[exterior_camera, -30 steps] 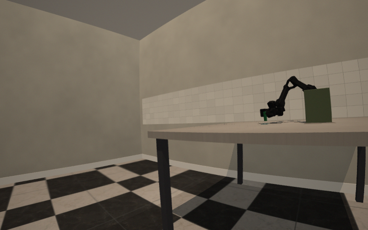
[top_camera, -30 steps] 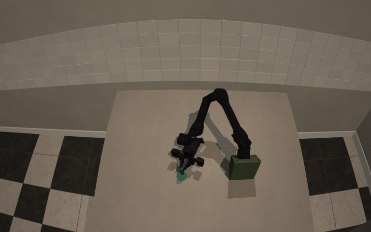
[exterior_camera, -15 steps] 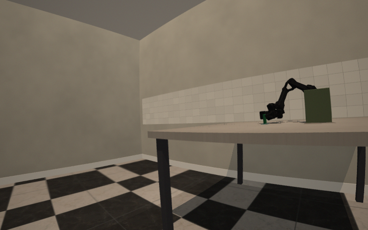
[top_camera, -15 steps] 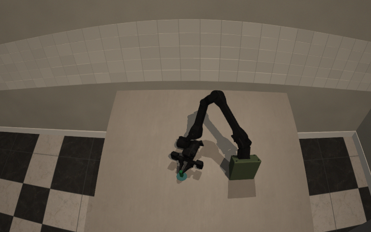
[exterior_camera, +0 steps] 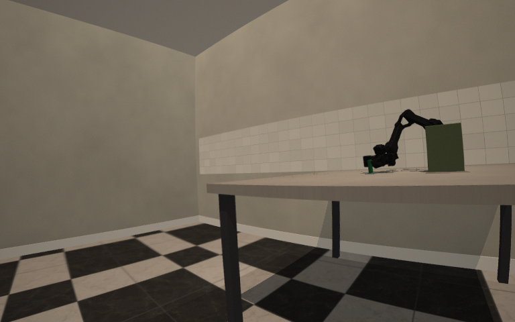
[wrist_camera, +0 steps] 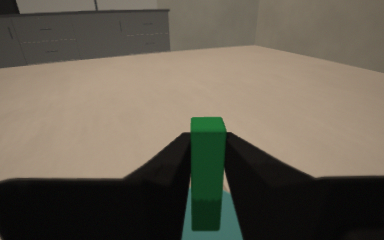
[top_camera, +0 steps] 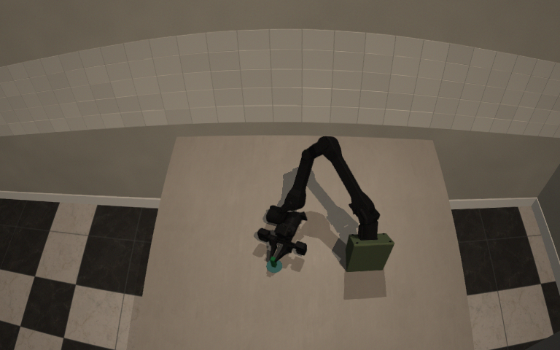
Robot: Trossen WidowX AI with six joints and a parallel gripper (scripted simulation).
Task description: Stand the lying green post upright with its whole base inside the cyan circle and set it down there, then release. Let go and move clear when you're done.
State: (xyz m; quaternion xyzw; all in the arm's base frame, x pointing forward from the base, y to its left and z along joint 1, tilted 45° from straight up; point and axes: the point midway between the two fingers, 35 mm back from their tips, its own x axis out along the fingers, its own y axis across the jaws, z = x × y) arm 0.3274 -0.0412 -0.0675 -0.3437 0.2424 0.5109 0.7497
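Right now my hand is 1 cm short of the cyan circle, 3 cm to the right of it and 6 cm above it. From my hand the other things lie so: green post 1 cm ahead, 3 cm to the left, 2 cm below.
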